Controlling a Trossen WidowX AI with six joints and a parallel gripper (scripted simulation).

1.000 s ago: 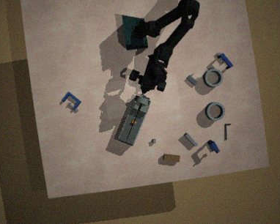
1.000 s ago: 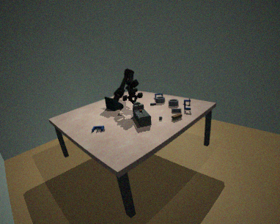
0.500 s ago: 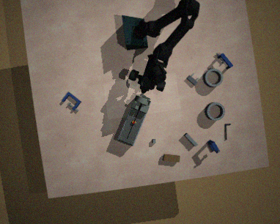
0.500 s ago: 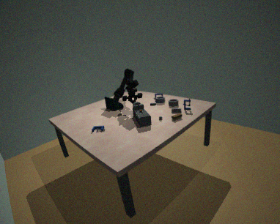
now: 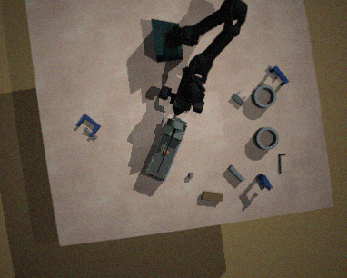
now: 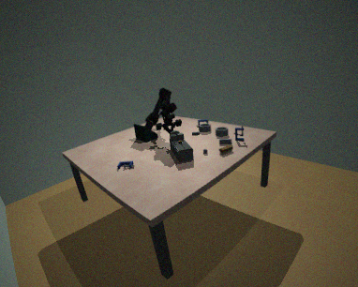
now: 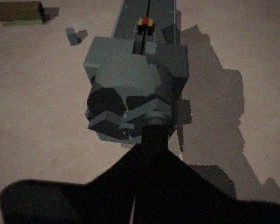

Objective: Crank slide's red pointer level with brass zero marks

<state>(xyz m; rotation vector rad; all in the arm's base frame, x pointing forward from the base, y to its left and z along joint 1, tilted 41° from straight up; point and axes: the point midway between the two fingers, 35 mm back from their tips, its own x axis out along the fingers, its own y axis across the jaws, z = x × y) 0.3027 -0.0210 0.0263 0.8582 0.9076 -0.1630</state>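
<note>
The red pointer is 160 mm ahead of my gripper tip, 70 mm to the right of it and 10 mm below it. The rest, counted from my gripper tip: small grey cube: 280 mm ahead, 40 mm to the left, 80 mm below; then grey bar: 290 mm ahead, 240 mm to the left, 70 mm below; then dark handle: 20 mm behind, 10 mm to the left, 20 mm above.
</note>
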